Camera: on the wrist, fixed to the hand. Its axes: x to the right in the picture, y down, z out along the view.
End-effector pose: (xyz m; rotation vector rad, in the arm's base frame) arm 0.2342 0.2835 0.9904 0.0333 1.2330 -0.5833
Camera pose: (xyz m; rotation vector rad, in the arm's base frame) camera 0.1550 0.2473 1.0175 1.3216 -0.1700 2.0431
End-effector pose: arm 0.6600 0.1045 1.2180 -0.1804 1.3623 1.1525
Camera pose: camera 0.6863 0.0220 1.1894 -1.5265 -0.0297 -1.6609
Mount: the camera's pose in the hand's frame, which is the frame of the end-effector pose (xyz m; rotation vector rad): -0.0260 -0.0731 -0.0479 -0.1264 -0.3016 3.0731
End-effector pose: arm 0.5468 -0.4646 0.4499 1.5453 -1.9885 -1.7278
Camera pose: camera 0.6340 -0.4684 0.4234 -1.6557 -1.1994 -0.1124
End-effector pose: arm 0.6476 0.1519 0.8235 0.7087 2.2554 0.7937
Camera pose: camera 0.6109 0.0691 0.8126 -2.4514 0.8099 -0.9319
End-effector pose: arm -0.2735 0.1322 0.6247 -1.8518 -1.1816 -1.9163
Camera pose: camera -0.3520 0.1383 0.5787 -1.1300 1.4748 0.3281
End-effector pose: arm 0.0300 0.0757 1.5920 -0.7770 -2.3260 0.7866
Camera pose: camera 0.0542 0.0267 1.6650 2.1755 -0.5783 -0.7095
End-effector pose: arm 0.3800 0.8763 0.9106 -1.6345 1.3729 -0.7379
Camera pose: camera 0.3673 0.8926 0.9994 1.2632 1.6593 1.3161
